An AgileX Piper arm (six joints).
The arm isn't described. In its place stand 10 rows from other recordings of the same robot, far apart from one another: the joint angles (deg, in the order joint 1, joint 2, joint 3, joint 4, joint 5, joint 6), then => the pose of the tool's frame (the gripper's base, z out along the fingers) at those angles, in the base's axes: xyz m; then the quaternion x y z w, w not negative.
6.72, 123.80, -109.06, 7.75, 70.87, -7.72 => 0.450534 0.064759 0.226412 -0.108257 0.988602 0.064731 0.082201
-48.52, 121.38, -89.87, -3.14, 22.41, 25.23 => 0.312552 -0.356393 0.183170 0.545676 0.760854 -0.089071 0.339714
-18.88, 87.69, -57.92, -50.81, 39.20, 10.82 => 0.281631 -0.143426 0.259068 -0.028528 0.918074 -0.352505 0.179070
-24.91, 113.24, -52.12, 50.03, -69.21, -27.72 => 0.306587 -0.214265 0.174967 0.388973 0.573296 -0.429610 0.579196
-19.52, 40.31, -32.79, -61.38, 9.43, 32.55 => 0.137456 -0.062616 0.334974 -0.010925 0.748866 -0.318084 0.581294
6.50, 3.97, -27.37, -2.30, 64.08, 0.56 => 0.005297 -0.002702 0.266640 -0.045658 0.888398 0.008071 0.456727
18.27, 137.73, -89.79, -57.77, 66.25, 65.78 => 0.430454 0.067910 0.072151 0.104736 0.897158 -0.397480 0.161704
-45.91, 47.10, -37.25, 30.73, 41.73, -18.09 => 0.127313 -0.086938 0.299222 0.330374 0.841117 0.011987 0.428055
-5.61, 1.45, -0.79, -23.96, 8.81, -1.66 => 0.056838 -0.011270 0.203731 -0.104180 0.722195 -0.204393 0.652536
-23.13, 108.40, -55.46, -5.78, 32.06, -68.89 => 0.297931 -0.132553 0.117869 -0.423901 0.901007 -0.083705 0.038574
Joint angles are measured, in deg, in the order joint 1, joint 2, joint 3, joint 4, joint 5, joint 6. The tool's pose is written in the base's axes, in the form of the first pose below.
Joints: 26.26 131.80 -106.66 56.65 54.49 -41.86
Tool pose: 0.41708 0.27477 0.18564 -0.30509 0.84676 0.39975 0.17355
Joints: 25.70 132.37 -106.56 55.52 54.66 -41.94
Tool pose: 0.41978 0.26993 0.17908 -0.30645 0.85129 0.39103 0.16880
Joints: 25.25 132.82 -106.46 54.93 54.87 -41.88
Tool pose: 0.42171 0.26624 0.17412 -0.30515 0.85470 0.38664 0.16398
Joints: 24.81 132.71 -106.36 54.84 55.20 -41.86
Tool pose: 0.42292 0.26281 0.17450 -0.30336 0.85562 0.38642 0.16300
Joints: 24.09 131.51 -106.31 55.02 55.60 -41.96
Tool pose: 0.42438 0.25714 0.18476 -0.30204 0.85340 0.38845 0.17202
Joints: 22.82 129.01 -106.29 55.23 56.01 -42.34
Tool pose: 0.42638 0.24665 0.20626 -0.30199 0.84799 0.38983 0.19426
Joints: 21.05 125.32 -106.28 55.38 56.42 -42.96
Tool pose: 0.42719 0.23126 0.23758 -0.30340 0.83943 0.38883 0.22829
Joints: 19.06 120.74 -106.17 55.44 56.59 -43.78
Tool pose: 0.42446 0.21284 0.27513 -0.30610 0.82798 0.38365 0.27122
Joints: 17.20 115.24 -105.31 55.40 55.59 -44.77
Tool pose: 0.41602 0.19347 0.31542 -0.30666 0.81463 0.37143 0.32306
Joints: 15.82 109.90 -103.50 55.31 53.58 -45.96
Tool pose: 0.40368 0.17696 0.34824 -0.30458 0.80214 0.35471 0.37147
